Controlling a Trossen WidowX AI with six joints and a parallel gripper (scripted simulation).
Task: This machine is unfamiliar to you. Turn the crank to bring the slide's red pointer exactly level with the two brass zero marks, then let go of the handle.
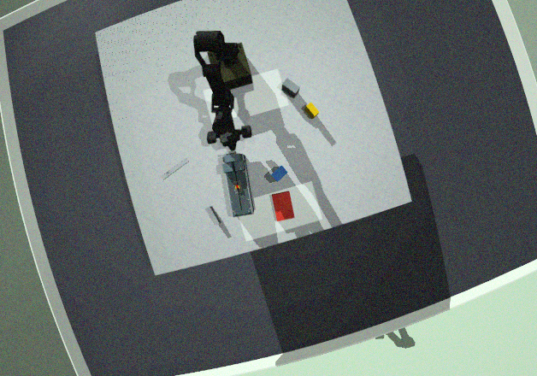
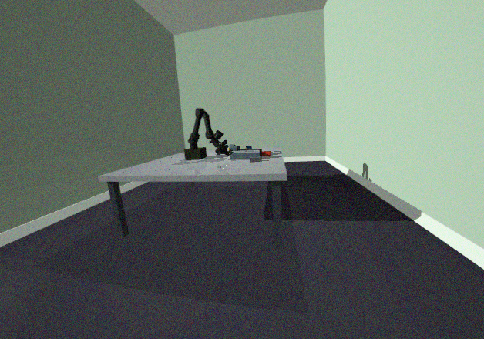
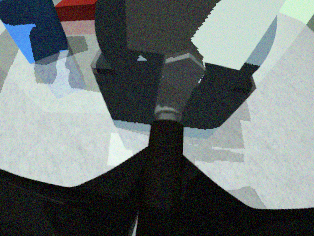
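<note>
My gripper tip is now 30 mm below the crank handle and 20 mm past it. From my gripper tip the other things lie so: red pointer (160 mm ahead, 50 mm above, 40 mm to the right); blue block (180 mm ahead, 150 mm to the left, 10 mm above); pale strip (290 mm to the right, 30 mm below, 30 mm behind).
</note>
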